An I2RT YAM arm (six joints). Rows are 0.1 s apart.
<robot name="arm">
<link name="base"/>
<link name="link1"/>
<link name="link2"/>
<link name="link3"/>
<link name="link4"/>
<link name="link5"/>
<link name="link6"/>
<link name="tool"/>
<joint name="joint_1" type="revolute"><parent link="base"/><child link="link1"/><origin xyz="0 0 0.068" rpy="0 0 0"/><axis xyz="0 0 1"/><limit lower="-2.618" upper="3.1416"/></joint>
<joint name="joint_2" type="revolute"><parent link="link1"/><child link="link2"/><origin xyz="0.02 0.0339 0.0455" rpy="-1.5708 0 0"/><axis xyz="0 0 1"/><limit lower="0" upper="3.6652"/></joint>
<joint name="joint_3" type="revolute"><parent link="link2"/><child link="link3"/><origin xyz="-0.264 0 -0.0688" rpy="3.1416 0 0"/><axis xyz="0 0 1"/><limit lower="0" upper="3.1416"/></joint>
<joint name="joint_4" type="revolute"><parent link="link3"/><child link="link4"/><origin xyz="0.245 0.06 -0.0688" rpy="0 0 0"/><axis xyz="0 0 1"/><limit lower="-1.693" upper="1.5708"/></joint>
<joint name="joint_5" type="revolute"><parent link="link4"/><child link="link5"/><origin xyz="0.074 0.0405 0.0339" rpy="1.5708 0 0"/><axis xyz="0 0 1"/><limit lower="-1.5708" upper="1.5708"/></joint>
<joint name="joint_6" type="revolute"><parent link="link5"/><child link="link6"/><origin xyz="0.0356 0 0.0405" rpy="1.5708 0 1.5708"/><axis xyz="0 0 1"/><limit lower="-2.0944" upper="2.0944"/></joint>
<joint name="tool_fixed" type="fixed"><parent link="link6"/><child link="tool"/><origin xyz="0 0 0" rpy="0 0 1.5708"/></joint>
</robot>
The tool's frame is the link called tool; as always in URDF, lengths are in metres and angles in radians.
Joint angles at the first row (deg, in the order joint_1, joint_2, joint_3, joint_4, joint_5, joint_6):
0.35 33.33 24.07 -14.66 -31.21 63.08
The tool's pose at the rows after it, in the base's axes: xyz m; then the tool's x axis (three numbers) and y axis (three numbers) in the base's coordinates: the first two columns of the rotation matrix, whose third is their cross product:
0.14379, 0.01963, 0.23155, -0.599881, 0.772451, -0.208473, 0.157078, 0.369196, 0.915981
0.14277, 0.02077, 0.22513, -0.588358, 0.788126, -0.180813, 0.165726, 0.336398, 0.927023
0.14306, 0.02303, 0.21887, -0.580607, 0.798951, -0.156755, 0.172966, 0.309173, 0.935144
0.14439, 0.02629, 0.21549, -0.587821, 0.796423, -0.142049, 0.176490, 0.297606, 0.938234
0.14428, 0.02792, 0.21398, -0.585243, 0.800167, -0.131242, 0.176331, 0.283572, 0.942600
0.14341, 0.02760, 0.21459, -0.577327, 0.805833, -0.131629, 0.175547, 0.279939, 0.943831
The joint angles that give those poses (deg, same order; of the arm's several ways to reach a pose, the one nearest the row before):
0.61 32.15 22.76 -14.07 -30.55 64.74
1.21 31.25 20.77 -11.79 -29.91 67.42
2.33 31.02 18.96 -9.22 -28.89 69.83
3.71 31.63 18.16 -7.54 -28.31 71.07
4.48 31.46 17.54 -6.37 -27.71 72.32
4.49 30.94 17.49 -6.48 -27.25 72.63

